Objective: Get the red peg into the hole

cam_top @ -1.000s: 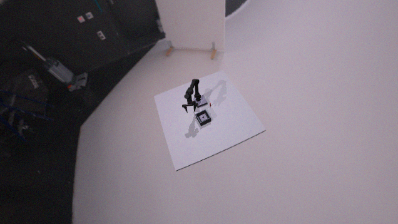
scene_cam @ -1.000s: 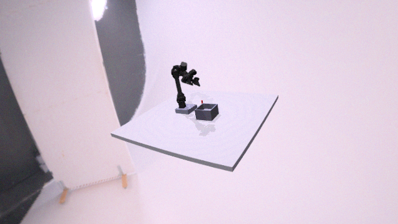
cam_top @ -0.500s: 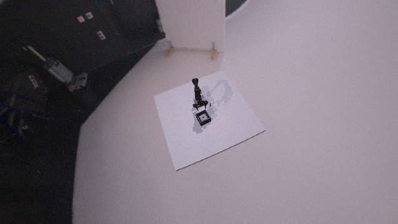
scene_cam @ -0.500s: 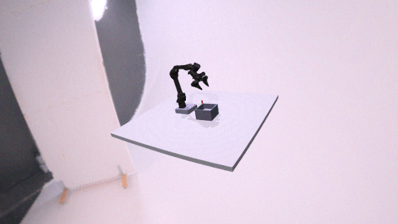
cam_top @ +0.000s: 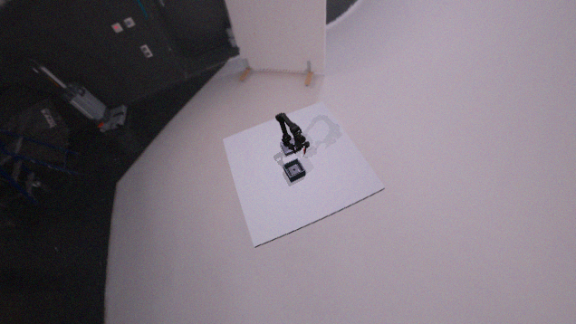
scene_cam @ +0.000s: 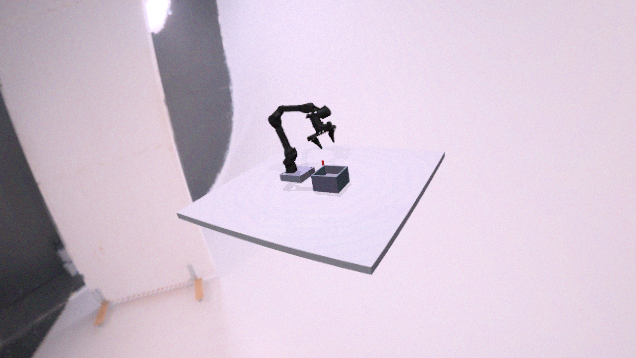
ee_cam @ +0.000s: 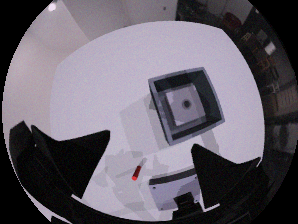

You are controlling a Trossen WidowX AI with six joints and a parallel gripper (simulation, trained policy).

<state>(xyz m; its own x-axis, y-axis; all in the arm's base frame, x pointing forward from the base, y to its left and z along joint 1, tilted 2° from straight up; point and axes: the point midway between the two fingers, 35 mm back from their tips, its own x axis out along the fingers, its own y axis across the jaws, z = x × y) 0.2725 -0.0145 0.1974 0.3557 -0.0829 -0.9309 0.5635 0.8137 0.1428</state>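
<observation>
The red peg is 170 mm below my gripper tip, 100 mm to the left of it and 90 mm behind it. Round my gripper tip: dark grey box 180 mm below, 110 mm to the right, 30 mm ahead; light grey plate 170 mm below, 110 mm to the right, 30 mm ahead.
</observation>
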